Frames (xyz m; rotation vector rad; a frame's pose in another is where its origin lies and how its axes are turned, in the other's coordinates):
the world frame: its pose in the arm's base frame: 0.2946 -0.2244 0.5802 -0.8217 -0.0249 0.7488
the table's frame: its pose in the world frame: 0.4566 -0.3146 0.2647 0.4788 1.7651 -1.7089
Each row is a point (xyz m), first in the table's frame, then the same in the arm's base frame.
Working: the table's frame: its pose in the arm's base frame: 0.7441 0.0892 0.8580 -0.4647 0.8821 -1.6345

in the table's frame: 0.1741 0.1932 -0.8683
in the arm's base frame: 0.2083 0.1712 0.1315
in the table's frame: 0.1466 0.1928 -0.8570
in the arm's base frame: 0.2232 0.1941 0.1433
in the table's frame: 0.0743 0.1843 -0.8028
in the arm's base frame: 0.2748 0.2473 0.1956
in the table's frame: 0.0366 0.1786 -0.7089
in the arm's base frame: 0.3475 0.2556 0.2656
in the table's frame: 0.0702 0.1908 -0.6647
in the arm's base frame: 0.3783 0.2098 0.2793
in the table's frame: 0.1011 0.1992 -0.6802
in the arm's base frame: 0.3648 0.1845 0.2583
